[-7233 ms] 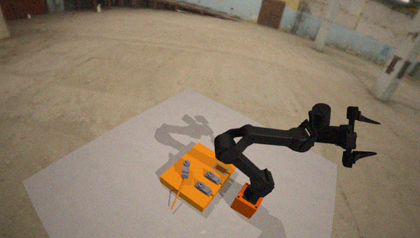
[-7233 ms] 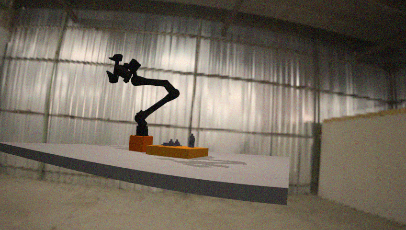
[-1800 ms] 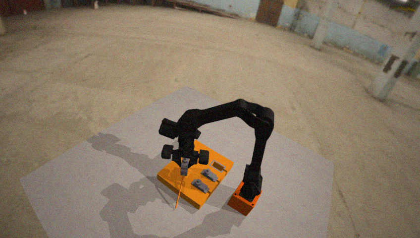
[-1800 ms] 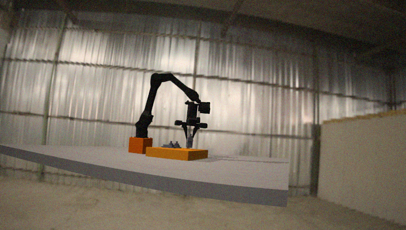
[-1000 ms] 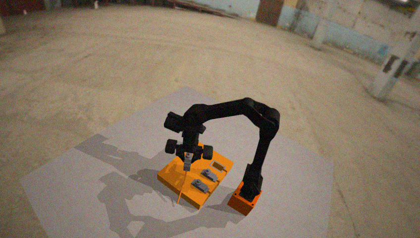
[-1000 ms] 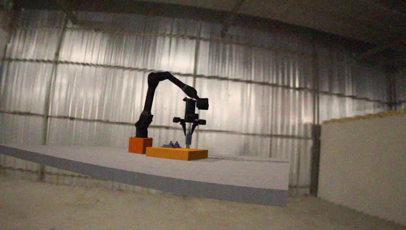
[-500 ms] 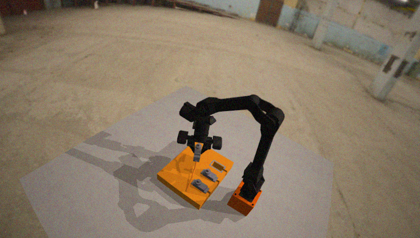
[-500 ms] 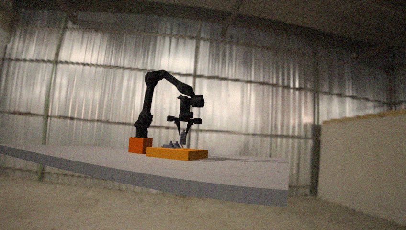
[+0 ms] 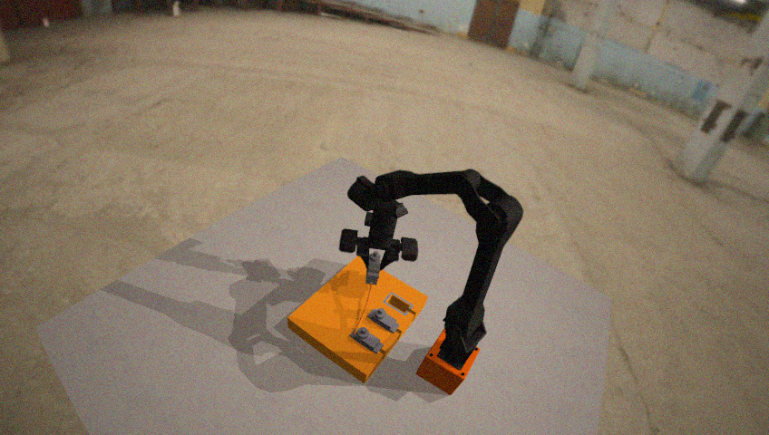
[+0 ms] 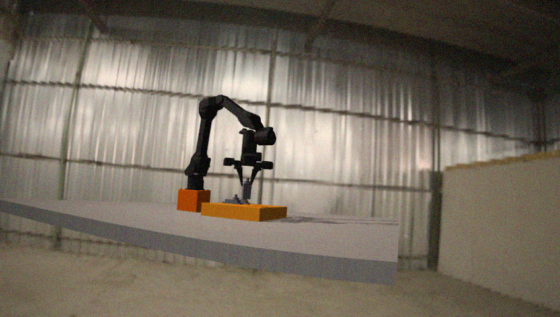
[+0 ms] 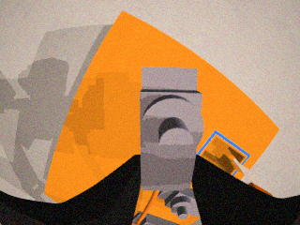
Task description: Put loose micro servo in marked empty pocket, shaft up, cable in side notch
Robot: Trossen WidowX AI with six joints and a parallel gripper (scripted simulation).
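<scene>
Right now the orange deck is 10 cm below my gripper tip, 7 cm to the left of it and 1 cm ahead of it.
</scene>
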